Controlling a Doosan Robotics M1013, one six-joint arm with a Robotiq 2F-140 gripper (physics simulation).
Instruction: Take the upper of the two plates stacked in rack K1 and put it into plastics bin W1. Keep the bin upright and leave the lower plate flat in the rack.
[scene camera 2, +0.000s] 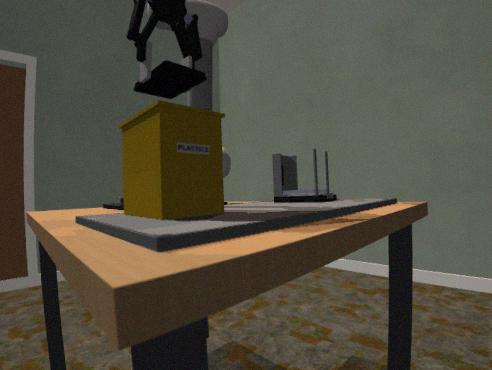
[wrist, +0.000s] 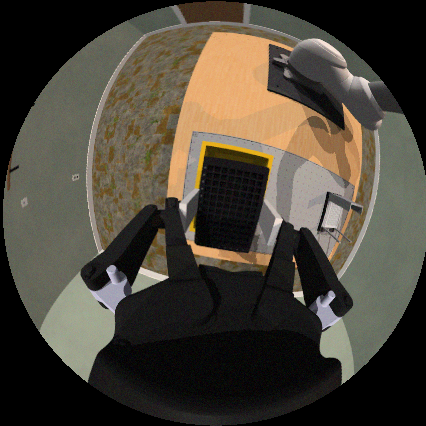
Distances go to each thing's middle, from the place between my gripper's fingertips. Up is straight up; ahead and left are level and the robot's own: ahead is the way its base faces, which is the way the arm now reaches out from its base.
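Yellow plastics bin W1 (scene camera 2: 172, 161): my gripper is 16 cm above it. Black plate (scene camera 2: 169, 79), measured from my hand: 1 cm above.
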